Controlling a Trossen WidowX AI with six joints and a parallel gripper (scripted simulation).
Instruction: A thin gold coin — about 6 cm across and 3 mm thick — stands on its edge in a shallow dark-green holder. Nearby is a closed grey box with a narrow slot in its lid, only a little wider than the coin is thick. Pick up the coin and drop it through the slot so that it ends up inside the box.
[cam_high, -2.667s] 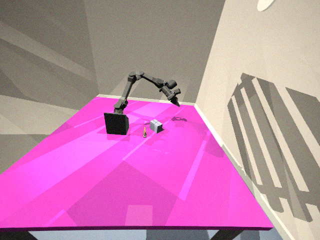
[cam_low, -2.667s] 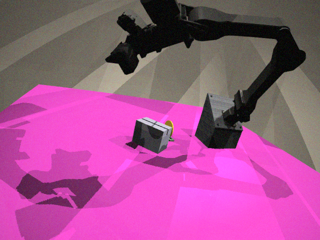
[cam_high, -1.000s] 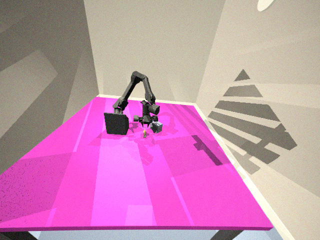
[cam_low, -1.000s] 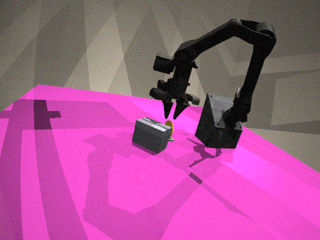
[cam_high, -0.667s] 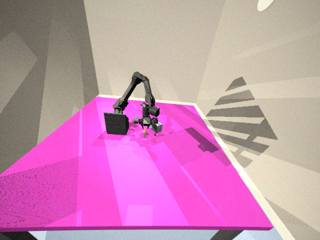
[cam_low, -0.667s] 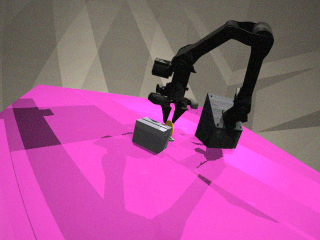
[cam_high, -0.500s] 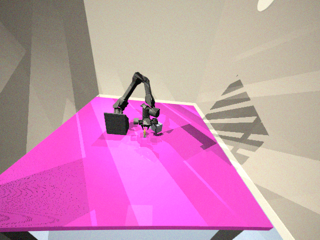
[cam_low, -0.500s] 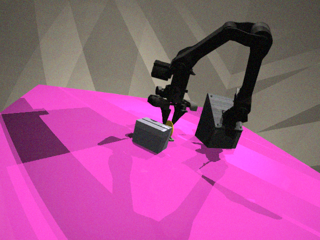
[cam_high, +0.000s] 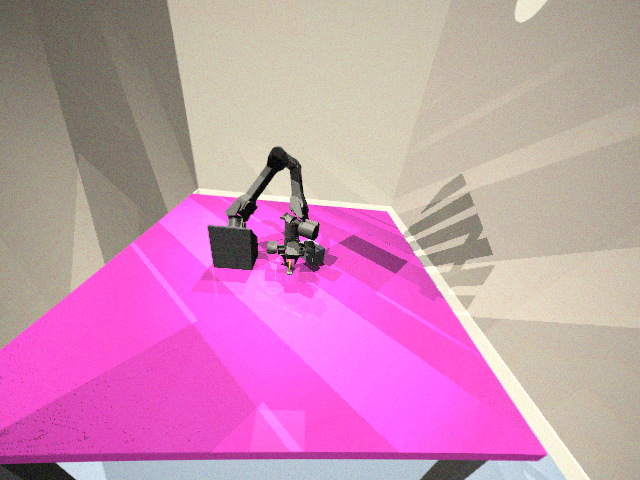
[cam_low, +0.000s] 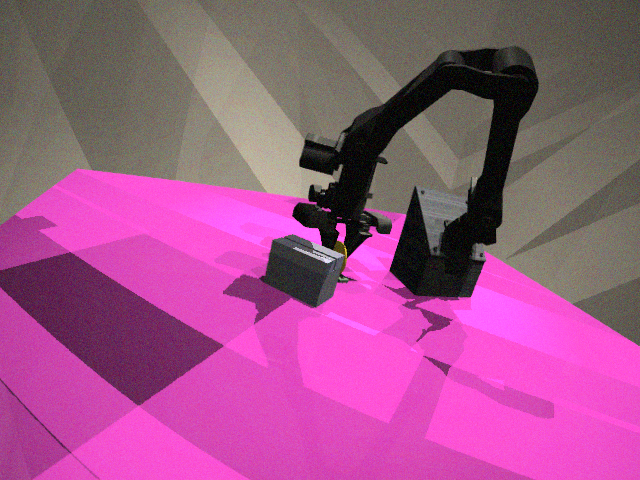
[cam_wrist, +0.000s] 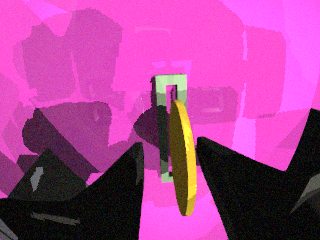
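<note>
The gold coin is 10 mm above my gripper tip.
</note>
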